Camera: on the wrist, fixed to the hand. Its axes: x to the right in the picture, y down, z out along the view.
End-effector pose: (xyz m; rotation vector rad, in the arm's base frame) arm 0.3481 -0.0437 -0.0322 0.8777 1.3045 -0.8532
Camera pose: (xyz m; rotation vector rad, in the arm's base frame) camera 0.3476 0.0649 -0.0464 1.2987 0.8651 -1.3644
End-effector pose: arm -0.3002 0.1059 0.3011 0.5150 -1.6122 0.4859
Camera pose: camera -0.2484 0.2003 0.3210 1.0735 -1.5852 1.0264
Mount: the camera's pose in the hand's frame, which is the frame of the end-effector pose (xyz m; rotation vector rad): 0.0108 0.0455 -0.0990 0.6759 -0.1654 0.0083
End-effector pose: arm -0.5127 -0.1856 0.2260 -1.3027 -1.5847 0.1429
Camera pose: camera -0.4077 -0.2065 0.2491 -0.7773 -1.4775 0.7397
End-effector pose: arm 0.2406 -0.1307 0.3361 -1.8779 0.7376 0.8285
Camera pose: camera 0.2355 -0.2400 0.3389 -1.1900 0.7970 0.6238
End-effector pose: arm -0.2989 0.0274 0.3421 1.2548 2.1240 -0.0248
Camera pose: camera -0.3189 0.0933 0.4272 1.5596 2.0262 -0.8736
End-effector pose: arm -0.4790 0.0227 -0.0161 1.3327 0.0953 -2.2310
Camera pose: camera -0.3823 0.0113 -0.0662 1.4415 -0.7839 -2.4557
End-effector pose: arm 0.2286 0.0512 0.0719 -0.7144 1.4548 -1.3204
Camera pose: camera 0.1421 0.0876 0.0155 -0.3531 0.7943 -1.5794
